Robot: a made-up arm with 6 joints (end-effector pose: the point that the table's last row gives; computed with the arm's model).
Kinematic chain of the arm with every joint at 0, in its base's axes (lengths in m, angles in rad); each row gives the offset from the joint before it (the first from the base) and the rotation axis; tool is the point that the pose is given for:
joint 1: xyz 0 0 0.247 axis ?
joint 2: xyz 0 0 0 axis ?
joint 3: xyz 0 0 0.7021 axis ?
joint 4: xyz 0 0 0 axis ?
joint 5: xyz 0.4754 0 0 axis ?
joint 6: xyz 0 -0.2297 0 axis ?
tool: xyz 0 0 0
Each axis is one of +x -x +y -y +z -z.
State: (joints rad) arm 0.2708 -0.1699 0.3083 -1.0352 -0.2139 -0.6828
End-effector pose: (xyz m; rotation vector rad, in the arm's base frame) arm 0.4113 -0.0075 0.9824 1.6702 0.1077 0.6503
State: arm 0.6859 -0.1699 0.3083 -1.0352 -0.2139 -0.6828
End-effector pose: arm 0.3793 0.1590 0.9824 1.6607 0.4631 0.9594
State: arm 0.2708 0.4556 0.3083 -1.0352 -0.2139 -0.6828
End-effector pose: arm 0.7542 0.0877 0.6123 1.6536 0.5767 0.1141
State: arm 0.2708 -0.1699 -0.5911 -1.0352 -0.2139 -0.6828
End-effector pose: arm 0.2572 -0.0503 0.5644 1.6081 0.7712 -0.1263
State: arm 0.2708 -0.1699 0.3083 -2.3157 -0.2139 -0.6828
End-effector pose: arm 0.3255 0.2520 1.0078 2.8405 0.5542 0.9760
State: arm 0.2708 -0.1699 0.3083 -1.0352 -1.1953 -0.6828
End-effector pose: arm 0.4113 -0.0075 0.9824 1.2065 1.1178 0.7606
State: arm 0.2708 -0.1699 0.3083 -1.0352 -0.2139 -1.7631
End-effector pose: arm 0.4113 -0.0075 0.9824 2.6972 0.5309 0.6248
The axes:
joint 1: +z
joint 2: +y
joint 3: -y
joint 4: -x
joint 5: -y
joint 6: -x

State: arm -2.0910 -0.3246 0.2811 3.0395 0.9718 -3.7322
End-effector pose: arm 0.1219 -0.2468 1.2023 0.7916 -0.4562 -2.0100
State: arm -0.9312 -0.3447 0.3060 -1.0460 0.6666 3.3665
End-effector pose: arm 0.0637 -0.2784 1.0376 -1.8215 1.1205 -1.9048
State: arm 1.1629 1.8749 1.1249 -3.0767 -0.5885 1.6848
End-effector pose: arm 0.1893 1.0158 -0.2982 1.1282 0.9409 0.8731
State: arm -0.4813 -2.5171 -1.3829 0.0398 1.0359 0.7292
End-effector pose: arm -0.2993 -0.1026 0.1121 -0.9793 -1.9712 -1.0647
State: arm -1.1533 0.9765 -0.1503 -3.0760 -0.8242 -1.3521
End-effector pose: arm 0.5227 -0.6131 0.2044 -1.4399 1.1403 -0.5062
